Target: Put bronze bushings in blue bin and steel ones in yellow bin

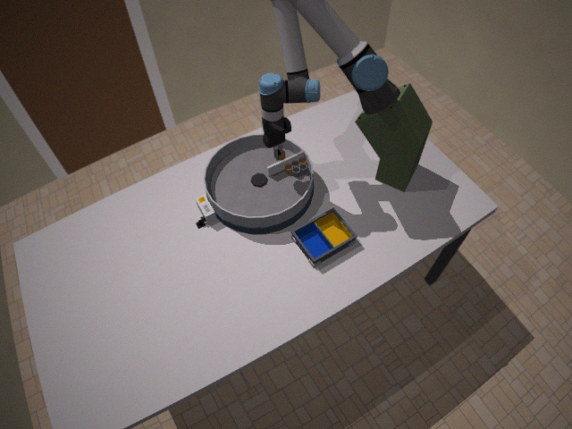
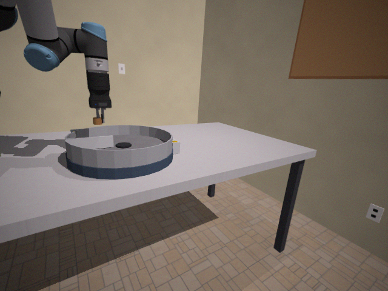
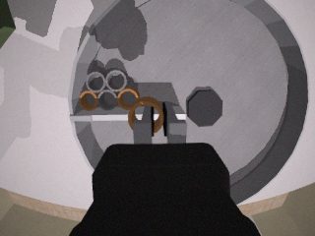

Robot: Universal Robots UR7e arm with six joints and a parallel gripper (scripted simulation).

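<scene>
My gripper is now 310 mm to the right of the blue bin, 150 mm above it and 60 mm short of it. From my hand the other things lie so: grey turntable 120 mm below, 80 mm ahead, 40 mm to the right.
</scene>
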